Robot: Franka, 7 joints.
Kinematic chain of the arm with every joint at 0, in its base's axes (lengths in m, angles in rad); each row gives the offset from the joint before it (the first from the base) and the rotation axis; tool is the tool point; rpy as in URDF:
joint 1: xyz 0 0 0.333 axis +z
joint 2: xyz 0 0 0 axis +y
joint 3: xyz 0 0 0.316 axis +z
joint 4: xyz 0.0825 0 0 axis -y
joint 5: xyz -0.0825 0 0.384 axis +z
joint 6: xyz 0 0 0 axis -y
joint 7: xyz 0.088 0 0 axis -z
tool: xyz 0 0 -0.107 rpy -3.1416 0 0
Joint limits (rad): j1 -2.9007..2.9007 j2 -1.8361..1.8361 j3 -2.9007..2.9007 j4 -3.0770..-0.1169 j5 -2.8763..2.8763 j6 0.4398..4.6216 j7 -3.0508..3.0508
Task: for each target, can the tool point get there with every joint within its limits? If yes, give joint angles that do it. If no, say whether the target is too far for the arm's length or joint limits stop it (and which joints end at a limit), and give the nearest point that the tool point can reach.
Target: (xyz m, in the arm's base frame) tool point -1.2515 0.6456 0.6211
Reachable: no: too far | nearest point -0.7470 0.3853 0.5050 | short by 0.579 m
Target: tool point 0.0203 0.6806 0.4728
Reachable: yes | joints -0.9797 -0.9704 1.9554 -0.9084 0.2593 1.1318 2.1076
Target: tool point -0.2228 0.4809 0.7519
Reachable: yes | joints -1.9674 -0.6406 -1.9942 -1.2325 -1.2541 4.2703 -2.2401
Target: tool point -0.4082 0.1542 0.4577
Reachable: yes | joints 0.0437 -0.0259 2.4187 -2.3623 -1.3888 4.1960 -1.4722
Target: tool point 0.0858 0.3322 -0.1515
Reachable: yes | joints 1.8207 1.2608 -0.2154 -2.1443 0.8761 2.8717 -2.4744
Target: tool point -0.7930 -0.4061 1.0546
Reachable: no: too far | nearest point -0.5934 -0.3039 0.8730 | short by 0.289 m
